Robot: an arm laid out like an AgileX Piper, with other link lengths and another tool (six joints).
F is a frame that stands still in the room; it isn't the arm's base.
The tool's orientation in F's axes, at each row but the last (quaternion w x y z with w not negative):
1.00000, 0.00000, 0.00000, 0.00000
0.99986, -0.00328, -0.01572, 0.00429
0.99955, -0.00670, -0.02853, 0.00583
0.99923, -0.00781, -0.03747, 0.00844
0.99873, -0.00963, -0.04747, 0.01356
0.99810, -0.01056, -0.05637, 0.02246
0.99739, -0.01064, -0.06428, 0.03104
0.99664, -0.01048, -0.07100, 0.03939
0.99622, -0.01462, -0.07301, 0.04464
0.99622, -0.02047, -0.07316, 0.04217
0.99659, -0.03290, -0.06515, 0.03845
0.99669, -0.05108, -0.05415, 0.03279
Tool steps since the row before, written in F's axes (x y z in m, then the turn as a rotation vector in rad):
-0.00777, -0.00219, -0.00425, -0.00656, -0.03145, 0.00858
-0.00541, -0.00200, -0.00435, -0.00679, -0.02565, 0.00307
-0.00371, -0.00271, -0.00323, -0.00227, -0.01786, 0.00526
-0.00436, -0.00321, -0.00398, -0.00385, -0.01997, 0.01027
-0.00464, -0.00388, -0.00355, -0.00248, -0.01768, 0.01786
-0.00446, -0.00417, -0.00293, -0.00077, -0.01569, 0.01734
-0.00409, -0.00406, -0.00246, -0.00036, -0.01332, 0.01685
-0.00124, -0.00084, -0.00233, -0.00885, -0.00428, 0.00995
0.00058, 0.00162, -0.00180, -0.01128, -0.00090, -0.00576
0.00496, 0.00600, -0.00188, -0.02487, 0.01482, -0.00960
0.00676, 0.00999, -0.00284, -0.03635, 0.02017, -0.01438
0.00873, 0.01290, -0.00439, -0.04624, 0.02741, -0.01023
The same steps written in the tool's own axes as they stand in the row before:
-0.00777, -0.00219, -0.00425, -0.00656, -0.03145, 0.00858
-0.00556, -0.00192, -0.00419, -0.00691, -0.02561, 0.00312
-0.00392, -0.00262, -0.00305, -0.00218, -0.01790, 0.00515
-0.00470, -0.00307, -0.00369, -0.00342, -0.02007, 0.01023
-0.00506, -0.00368, -0.00316, -0.00127, -0.01797, 0.01769
-0.00495, -0.00390, -0.00248, 0.00046, -0.01605, 0.01702
-0.00462, -0.00374, -0.00198, 0.00095, -0.01369, 0.01652
-0.00162, -0.00068, -0.00214, -0.00768, -0.00385, 0.01104
0.00046, 0.00163, -0.00183, -0.01203, 0.00029, -0.00406
0.00514, 0.00566, -0.00238, -0.02461, 0.01722, -0.00531
0.00713, 0.00965, -0.00310, -0.03613, 0.02371, -0.00819
0.00912, 0.01275, -0.00405, -0.04500, 0.03105, -0.00228

